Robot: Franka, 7 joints.
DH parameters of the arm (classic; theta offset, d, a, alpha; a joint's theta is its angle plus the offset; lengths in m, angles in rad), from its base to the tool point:
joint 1: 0 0.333 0 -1.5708
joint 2: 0 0 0 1.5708
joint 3: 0 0.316 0.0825 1.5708
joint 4: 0 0 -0.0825 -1.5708
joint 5: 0 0.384 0 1.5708
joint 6: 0 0 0.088 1.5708
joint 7: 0 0.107 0 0
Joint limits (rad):
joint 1: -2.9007..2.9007
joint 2: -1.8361..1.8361
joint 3: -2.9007..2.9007
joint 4: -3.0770..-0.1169
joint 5: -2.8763..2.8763
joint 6: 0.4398..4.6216
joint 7: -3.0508..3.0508
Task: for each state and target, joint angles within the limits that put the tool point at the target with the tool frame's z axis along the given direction. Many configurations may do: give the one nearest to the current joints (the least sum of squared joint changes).
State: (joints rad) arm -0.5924 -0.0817 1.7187 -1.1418 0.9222 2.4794 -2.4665
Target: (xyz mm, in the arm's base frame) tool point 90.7 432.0 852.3 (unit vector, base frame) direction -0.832 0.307 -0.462
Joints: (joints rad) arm -0.6408 0.4183 2.2109 -1.3936 0.6725 1.5837 -2.4665
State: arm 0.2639 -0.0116 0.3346 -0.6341 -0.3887 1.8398 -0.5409
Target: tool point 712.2 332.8 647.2 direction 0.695 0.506 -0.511
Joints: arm 0.2304 0.7765 0.4542 -0.7302 -0.1732 2.4866 -0.5409
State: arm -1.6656 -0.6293 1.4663 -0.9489 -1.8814 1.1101 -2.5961
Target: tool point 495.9 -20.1 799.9 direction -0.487 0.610 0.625
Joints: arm -2.1734 -1.0079 1.2481 -1.6034 -2.2525 0.9323 -2.5961
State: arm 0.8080 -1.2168 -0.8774 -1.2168 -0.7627 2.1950 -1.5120
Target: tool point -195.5 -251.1 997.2 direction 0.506 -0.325 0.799
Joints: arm 0.4766 -1.3325 -0.3105 -1.5461 -1.0783 2.8692 -1.5120
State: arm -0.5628 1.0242 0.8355 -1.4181 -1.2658 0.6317 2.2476
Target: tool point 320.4 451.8 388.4 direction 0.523 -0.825 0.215
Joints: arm 0.3252 0.6973 1.0991 -1.8378 -1.7499 0.4939 2.2476
